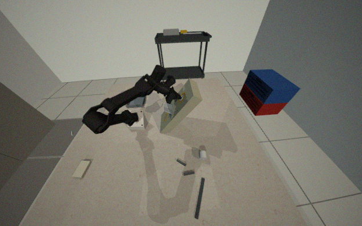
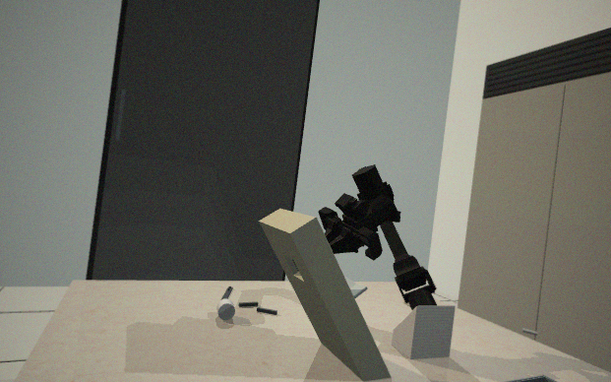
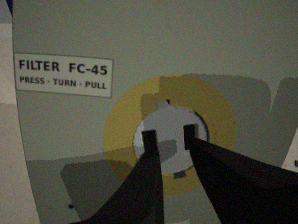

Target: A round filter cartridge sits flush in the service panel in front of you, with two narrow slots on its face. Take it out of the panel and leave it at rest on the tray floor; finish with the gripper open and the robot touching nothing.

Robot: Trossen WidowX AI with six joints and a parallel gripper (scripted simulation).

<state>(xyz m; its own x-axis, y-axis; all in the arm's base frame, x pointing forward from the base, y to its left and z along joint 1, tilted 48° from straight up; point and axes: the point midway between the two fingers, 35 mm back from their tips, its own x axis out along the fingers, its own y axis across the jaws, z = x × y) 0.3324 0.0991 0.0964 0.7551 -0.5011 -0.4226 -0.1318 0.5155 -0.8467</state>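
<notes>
Now: the grey round filter cartridge 20 mm ahead of my gripper tip and 10 mm below it. From my gripper tip the other things lie so: shallow blue-grey bin: 410 mm behind, 290 mm to the left, 230 mm below; then service panel: 30 mm behind, 90 mm below.
</notes>
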